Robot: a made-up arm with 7 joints.
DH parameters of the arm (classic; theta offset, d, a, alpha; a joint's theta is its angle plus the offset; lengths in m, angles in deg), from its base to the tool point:
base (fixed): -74.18 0 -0.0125 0
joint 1: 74.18 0.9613 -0.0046 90
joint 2: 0 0.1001 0.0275 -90
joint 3: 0 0.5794 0.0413 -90
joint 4: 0 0.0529 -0.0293 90
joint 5: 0 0.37 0.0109 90
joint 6: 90 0.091 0.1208 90
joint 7: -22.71 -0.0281 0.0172 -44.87
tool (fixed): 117.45 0.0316 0 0
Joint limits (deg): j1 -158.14..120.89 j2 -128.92..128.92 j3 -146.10..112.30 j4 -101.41..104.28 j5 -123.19..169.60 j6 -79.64..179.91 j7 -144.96..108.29
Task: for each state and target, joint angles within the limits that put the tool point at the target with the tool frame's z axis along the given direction. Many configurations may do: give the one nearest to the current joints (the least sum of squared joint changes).
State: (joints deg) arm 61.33 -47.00 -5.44 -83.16 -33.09 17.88 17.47
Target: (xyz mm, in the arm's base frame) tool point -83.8 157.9 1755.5 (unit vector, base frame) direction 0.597 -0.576 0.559
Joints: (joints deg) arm 73.43 -36.82 -30.53 -62.19 -36.93 14.60 15.93
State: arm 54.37 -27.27 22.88 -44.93 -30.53 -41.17 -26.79
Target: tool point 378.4 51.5 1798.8 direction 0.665 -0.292 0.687
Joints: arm 33.23 -47.92 8.21 -54.27 -30.37 4.97 -44.16
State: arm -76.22 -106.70 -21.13 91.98 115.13 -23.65 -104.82
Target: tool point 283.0 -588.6 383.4 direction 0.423 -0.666 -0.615
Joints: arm -54.52 -90.94 -11.23 76.17 142.74 13.06 -94.42
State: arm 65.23 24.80 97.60 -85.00 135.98 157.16 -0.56
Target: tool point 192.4 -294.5 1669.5 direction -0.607 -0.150 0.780
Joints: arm 79.85 18.17 106.13 -60.51 133.37 158.24 -8.14
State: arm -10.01 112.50 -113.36 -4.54 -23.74 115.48 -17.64
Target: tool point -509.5 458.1 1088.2 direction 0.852 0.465 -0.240
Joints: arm -29.38 83.47 -100.58 -45.05 -13.27 135.35 -18.25
